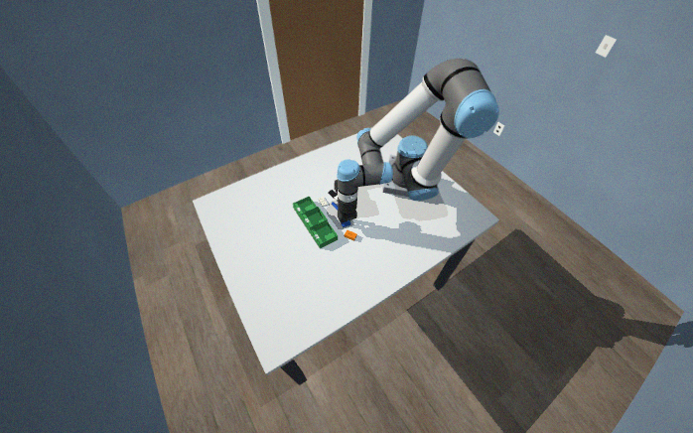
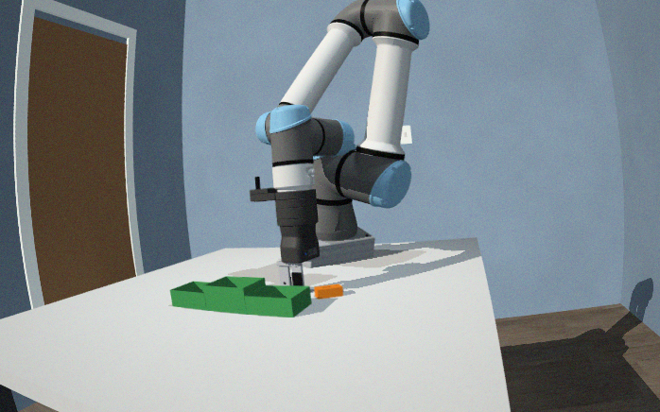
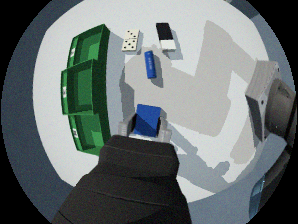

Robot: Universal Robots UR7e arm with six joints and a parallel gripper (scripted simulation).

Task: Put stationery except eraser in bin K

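The three joined green bins is 11 cm ahead of my hand and 6 cm to the right of it. Also, from my hand: blue stick 1 cm behind, 9 cm to the right, 1 cm below; blue block 1 cm below; orange block 2 cm ahead, 9 cm to the left, 1 cm below.
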